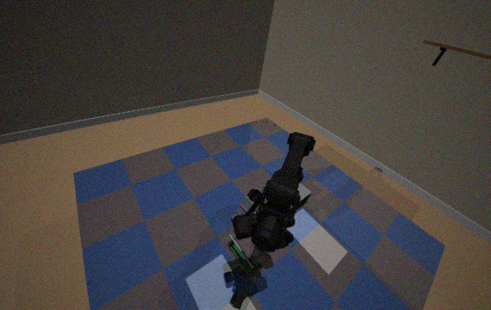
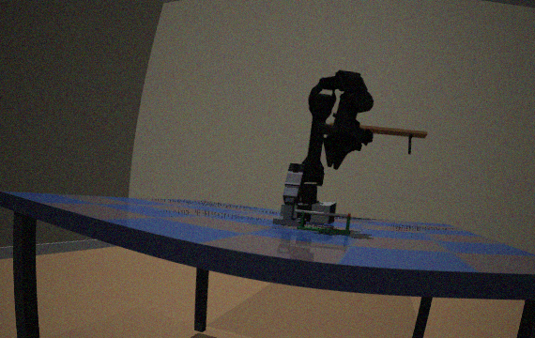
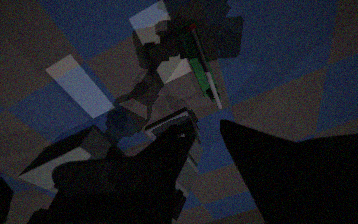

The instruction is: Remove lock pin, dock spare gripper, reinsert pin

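Now: the green rack 4 cm ahead of my gripper tip and 14 cm below it. Also, from my gripper tip: socket: 5 cm behind, 12 cm to the right, 11 cm below; then spare gripper: 7 cm behind, 12 cm to the right, 5 cm below.
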